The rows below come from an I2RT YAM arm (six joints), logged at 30 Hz.
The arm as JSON. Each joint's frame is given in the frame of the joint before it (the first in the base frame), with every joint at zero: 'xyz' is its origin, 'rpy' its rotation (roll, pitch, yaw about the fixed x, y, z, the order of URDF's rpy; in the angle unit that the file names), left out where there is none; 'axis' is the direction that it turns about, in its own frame. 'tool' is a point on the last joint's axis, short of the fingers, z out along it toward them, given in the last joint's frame.
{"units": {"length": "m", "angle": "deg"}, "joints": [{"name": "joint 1", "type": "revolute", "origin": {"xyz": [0.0, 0.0, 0.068], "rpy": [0.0, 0.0, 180.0]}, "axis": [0.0, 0.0, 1.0]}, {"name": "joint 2", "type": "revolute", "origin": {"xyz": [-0.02, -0.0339, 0.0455], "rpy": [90.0, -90.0, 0.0]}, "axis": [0.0, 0.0, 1.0]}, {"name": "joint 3", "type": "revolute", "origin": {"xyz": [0.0, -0.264, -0.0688], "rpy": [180.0, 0.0, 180.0]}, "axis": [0.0, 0.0, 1.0]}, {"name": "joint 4", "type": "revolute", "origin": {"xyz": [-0.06, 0.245, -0.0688], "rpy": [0.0, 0.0, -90.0]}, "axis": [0.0, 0.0, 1.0]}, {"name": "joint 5", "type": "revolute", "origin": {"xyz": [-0.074, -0.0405, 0.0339], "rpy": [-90.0, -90.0, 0.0]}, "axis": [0.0, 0.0, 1.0]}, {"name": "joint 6", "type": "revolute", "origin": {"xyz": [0.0, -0.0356, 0.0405], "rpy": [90.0, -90.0, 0.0]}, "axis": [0.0, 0.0, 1.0]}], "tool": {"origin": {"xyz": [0.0, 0.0, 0.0]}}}
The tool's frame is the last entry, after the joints.
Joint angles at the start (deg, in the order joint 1, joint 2, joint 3, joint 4, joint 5, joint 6): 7.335 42.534 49.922 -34.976 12.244 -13.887
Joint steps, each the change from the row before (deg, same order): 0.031 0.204 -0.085 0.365 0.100 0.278; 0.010 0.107 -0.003 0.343 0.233 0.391; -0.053 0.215 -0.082 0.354 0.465 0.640; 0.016 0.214 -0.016 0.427 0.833 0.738; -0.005 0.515 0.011 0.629 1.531 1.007; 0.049 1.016 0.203 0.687 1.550 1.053; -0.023 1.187 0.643 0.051 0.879 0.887; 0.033 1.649 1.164 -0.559 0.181 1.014; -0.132 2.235 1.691 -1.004 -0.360 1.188; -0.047 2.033 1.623 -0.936 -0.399 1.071; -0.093 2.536 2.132 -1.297 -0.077 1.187; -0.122 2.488 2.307 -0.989 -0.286 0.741; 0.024 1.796 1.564 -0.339 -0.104 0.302
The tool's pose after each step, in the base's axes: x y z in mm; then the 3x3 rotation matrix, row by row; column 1 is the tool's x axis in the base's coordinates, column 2 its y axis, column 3 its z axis. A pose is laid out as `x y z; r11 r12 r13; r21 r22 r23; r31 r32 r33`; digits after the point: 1 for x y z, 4 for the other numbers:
158.0 12.7 332.2; -0.4600 -0.0468 0.8867; -0.2912 0.9513 -0.1009; -0.8388 -0.3047 -0.4513
158.6 12.7 332.5; -0.4577 -0.0391 0.8882; -0.2843 0.9530 -0.1046; -0.8424 -0.3004 -0.4473
159.8 12.4 332.2; -0.4591 -0.0257 0.8880; -0.2729 0.9553 -0.1134; -0.8454 -0.2944 -0.4456
161.0 12.1 332.3; -0.4591 -0.0065 0.8884; -0.2600 0.9572 -0.1274; -0.8495 -0.2894 -0.4411
163.3 11.5 332.3; -0.4618 0.0256 0.8866; -0.2421 0.9580 -0.1537; -0.8533 -0.2857 -0.4362
167.5 11.2 332.2; -0.4670 0.0562 0.8825; -0.2243 0.9578 -0.1797; -0.8553 -0.2819 -0.4346
171.6 11.2 333.0; -0.4755 0.0748 0.8765; -0.2098 0.9580 -0.1956; -0.8543 -0.2769 -0.4398
176.9 11.8 334.4; -0.4898 0.0806 0.8681; -0.1950 0.9604 -0.1992; -0.8497 -0.2669 -0.4547
183.9 12.5 336.4; -0.5106 0.0809 0.8560; -0.1770 0.9644 -0.1967; -0.8414 -0.2519 -0.4780
190.4 13.5 338.3; -0.5281 0.0798 0.8454; -0.1611 0.9681 -0.1920; -0.8338 -0.2376 -0.4984
198.5 14.2 340.9; -0.5509 0.0846 0.8303; -0.1432 0.9705 -0.1939; -0.8222 -0.2258 -0.5225
207.0 15.0 344.8; -0.5664 0.0853 0.8197; -0.1316 0.9725 -0.1922; -0.8136 -0.2167 -0.5396
213.6 16.0 347.3; -0.5738 0.0843 0.8146; -0.1277 0.9733 -0.1907; -0.8090 -0.2135 -0.5477

